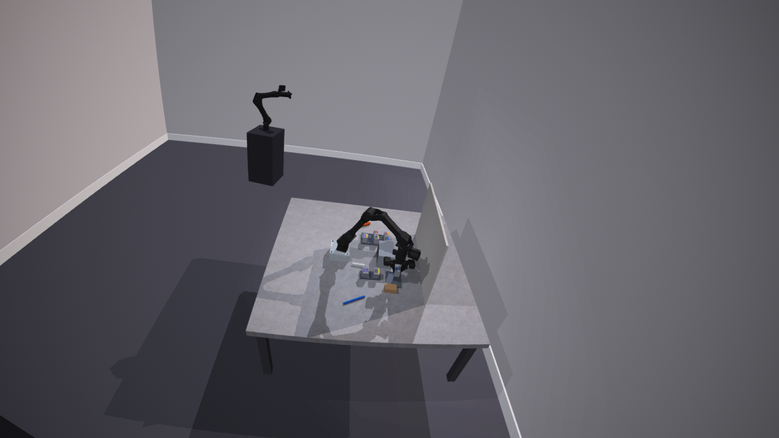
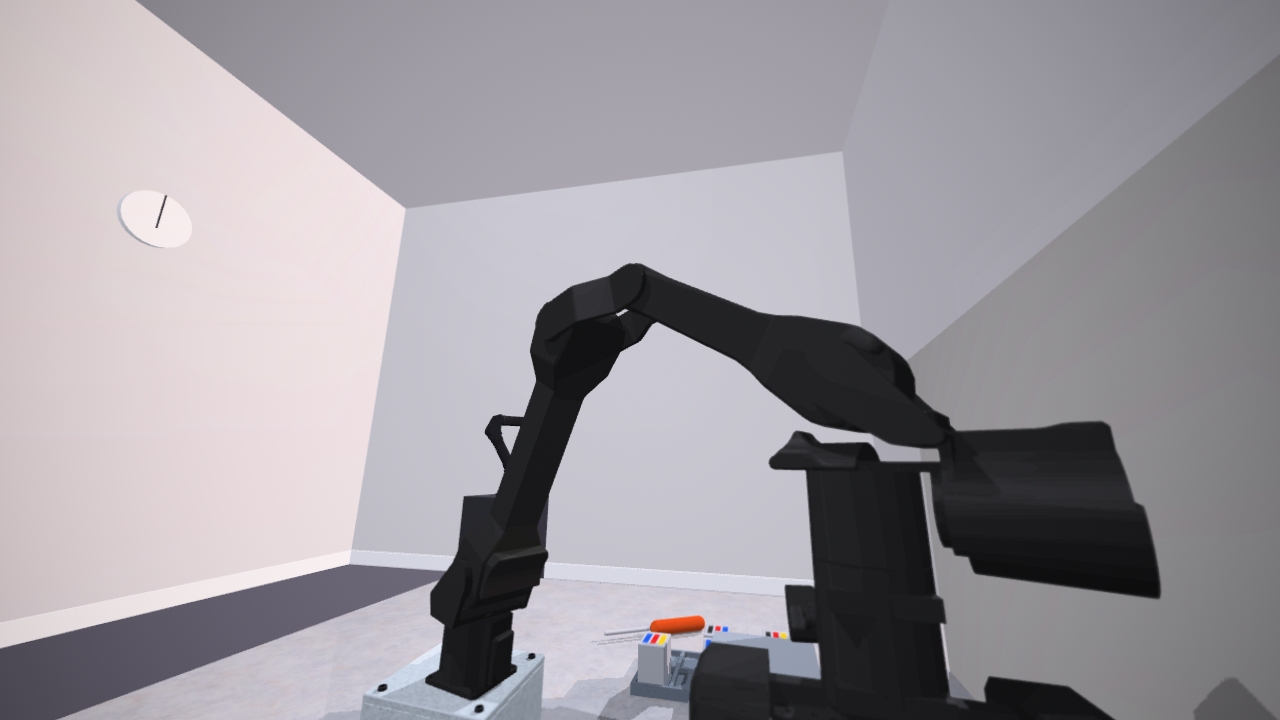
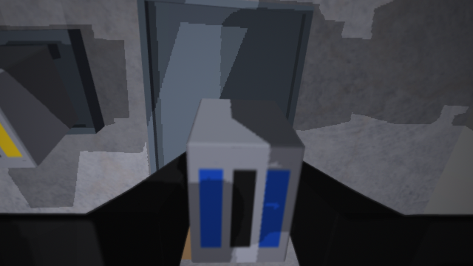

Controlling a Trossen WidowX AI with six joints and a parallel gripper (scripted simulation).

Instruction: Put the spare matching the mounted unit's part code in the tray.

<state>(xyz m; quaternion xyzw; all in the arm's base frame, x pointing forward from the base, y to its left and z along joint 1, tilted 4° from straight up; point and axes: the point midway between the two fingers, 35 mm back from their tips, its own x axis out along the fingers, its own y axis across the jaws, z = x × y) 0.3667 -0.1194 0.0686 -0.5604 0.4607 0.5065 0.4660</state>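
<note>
My gripper tip is now 60 mm above the dark grey tray and 10 mm past it. Round my gripper tip: small tan block: 90 mm to the right, 50 mm below, 20 mm behind; upright grey panel: 200 mm to the left, 160 mm ahead, 160 mm above; mounted unit: 180 mm to the left, 90 mm behind, 20 mm below.
</note>
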